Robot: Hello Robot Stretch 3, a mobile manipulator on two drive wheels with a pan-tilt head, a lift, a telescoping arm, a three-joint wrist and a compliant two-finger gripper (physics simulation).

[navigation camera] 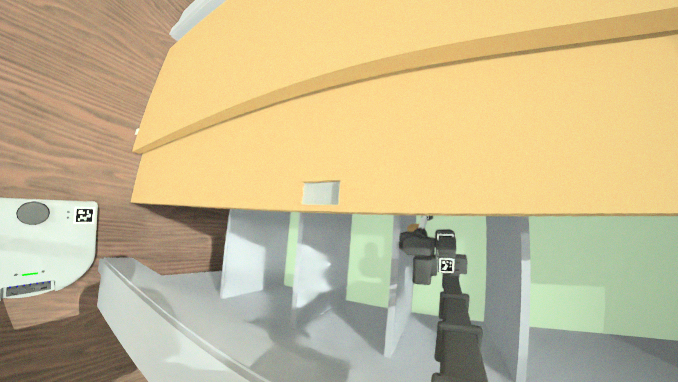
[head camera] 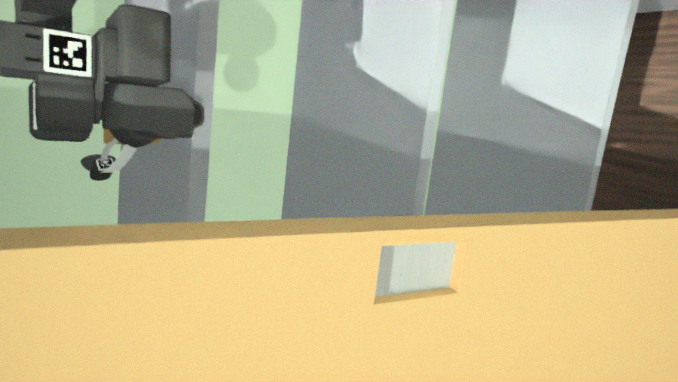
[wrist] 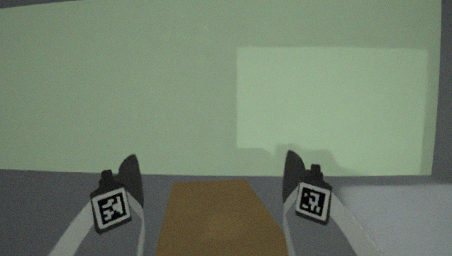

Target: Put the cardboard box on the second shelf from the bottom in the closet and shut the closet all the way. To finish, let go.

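Where they show: gripper, fingertip midpoint: (navigation camera: 427, 233); robot's base at its link origin: (navigation camera: 34, 212).
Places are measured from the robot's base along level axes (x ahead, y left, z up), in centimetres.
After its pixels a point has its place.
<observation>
The brown cardboard box (head camera: 107, 136) @(x 0.3, y -76.6, z 119.3 cm) (navigation camera: 412, 228) @(x 0.2, y -70.7, z 116.0 cm) (wrist: 220, 225) is on a grey shelf board (head camera: 155, 195) @(x 7.3, y -72.6, z 114.3 cm) (navigation camera: 396, 320) @(x -24.1, y -58.1, z 114.3 cm) (wrist: 30, 215), the third board up from the floor side in the sideways navigation view. My gripper (head camera: 102, 166) (navigation camera: 428, 218) (wrist: 213, 171) @(x -2.1, y -79.5, z 120.3 cm) is open. In the wrist view its fingers stand on both sides of the box's far end, with gaps between. In the head view the wrist hides most of the box. The closet's yellow door panel (head camera: 225, 310) @(x 9.6, y -31.9, z 119.7 cm) (navigation camera: 400, 150) @(x 14.6, y -32.5, z 118.9 cm), with a square handle recess (head camera: 420, 270) @(x 8.7, y -32.9, z 104.6 cm) (navigation camera: 321, 193) @(x 8.4, y -32.9, z 105.3 cm), covers part of the closet, and the shelves stand exposed beside it.
My arm (navigation camera: 457, 340) @(x -8.5, y -26.3, z 126.8 cm) reaches into the closet between two boards. Two lower boards (head camera: 515, 165) @(x 1.6, y -73.7, z 45.8 cm) (navigation camera: 240, 260) @(x -18.2, y -63.2, z 45.8 cm) lie toward the wooden floor (head camera: 645, 170) @(x 1.7, y -74.0, z 0.1 cm) (navigation camera: 75, 125) @(x 35.4, y -7.8, z 0.1 cm). The closet's green back wall (head camera: 250, 165) @(x 4.3, y -99.2, z 90.9 cm) (navigation camera: 565, 260) @(x -12.9, y -97.2, z 172.4 cm) (wrist: 125, 100) is behind. My white base (navigation camera: 45, 245) @(x -10.2, y -3.3, z 16.0 cm) stands on the floor.
</observation>
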